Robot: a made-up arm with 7 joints.
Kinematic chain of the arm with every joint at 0, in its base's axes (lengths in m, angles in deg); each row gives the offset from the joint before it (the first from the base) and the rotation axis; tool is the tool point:
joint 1: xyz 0 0.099 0 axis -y
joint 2: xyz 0 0.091 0 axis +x
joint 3: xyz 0 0 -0.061 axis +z
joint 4: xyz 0 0 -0.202 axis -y
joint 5: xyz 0 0 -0.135 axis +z
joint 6: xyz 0 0 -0.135 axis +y
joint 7: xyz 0 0 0 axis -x
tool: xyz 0 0 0
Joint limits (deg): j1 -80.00..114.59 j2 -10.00..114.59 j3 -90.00..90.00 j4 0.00..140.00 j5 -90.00..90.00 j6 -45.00..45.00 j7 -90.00..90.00
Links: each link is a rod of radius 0.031 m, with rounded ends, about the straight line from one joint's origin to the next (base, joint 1, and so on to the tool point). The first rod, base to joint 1, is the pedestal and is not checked.
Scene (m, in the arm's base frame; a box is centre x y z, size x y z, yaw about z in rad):
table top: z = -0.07
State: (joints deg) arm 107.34 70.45 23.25 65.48 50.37 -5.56 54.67
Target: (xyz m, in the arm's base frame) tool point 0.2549 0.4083 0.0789
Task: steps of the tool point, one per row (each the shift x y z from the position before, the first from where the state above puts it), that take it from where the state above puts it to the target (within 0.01 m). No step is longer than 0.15 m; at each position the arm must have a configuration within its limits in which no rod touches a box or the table.
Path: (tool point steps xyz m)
1: 0.0665 -0.0489 0.0327
2: 0.0921 -0.0469 -0.0108
3: 0.0851 -0.0402 -0.0640
4: 0.0459 -0.0316 -0.1046

